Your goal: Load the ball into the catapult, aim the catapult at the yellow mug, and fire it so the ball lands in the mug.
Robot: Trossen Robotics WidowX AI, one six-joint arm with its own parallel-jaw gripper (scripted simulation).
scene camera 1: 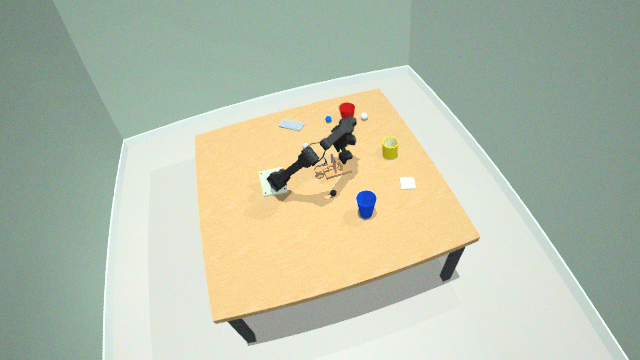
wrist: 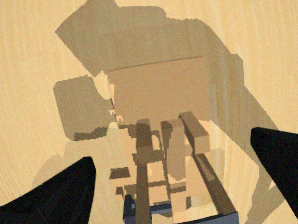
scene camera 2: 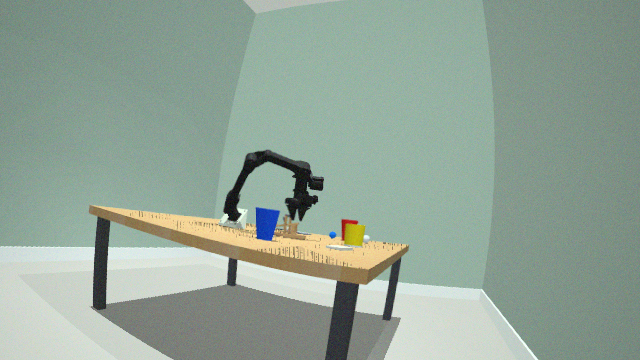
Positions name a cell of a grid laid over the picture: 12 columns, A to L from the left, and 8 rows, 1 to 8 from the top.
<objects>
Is my gripper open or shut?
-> Open.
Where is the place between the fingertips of my gripper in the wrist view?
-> At H6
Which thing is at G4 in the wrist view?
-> A wooden catapult.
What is my gripper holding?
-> Nothing.
</objects>
